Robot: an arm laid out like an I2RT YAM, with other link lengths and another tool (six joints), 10 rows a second.
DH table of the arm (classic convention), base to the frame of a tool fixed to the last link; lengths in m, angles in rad. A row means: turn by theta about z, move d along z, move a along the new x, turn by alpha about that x. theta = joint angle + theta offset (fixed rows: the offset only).
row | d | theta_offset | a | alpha
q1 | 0.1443 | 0 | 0.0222 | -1.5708
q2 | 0 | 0 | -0.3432 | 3.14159
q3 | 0 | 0.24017 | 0.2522 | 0
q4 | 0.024 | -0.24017 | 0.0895 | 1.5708
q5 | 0.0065 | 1.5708 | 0 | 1.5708
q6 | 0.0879 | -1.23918 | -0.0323 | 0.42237
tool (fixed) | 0.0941 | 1.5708 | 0 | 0
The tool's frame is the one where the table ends.
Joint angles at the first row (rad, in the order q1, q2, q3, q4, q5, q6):
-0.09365, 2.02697, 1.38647, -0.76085, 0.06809, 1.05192
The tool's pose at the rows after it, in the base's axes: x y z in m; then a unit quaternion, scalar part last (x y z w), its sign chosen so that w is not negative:
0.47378 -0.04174 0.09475 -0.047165 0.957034 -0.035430 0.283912
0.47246 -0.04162 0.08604 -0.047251 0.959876 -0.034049 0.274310
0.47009 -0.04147 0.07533 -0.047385 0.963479 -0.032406 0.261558
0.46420 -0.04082 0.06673 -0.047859 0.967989 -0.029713 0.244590
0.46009 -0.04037 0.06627 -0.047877 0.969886 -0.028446 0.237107
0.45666 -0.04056 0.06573 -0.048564 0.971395 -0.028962 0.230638
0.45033 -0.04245 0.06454 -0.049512 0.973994 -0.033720 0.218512
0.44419 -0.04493 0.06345 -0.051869 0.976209 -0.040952 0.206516
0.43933 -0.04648 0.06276 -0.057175 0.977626 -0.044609 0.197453
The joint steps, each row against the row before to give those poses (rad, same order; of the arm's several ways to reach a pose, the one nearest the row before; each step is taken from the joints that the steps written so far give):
0.00001, 0.00459, 0.00002, -0.00001, -0.00038, 0.01031
-0.00001, 0.01907, 0.00000, -0.00115, 0.00000, -0.00001
-0.00001, 0.02326, -0.00001, -0.00343, 0.00038, -0.00001
0.00001, 0.01754, 0.00074, -0.01867, -0.00038, -0.00075
-0.00001, -0.00038, 0.00041, -0.01643, -0.00038, -0.00001
0.00001, 0.00001, 0.00038, -0.01335, 0.00305, -0.00076
-0.00039, 0.00000, -0.00002, -0.02324, 0.01297, 0.00037
0.00039, -0.00001, 0.00001, -0.02215, 0.01831, -0.00036
-0.00039, 0.00002, 0.00000, -0.01639, 0.01183, -0.00841

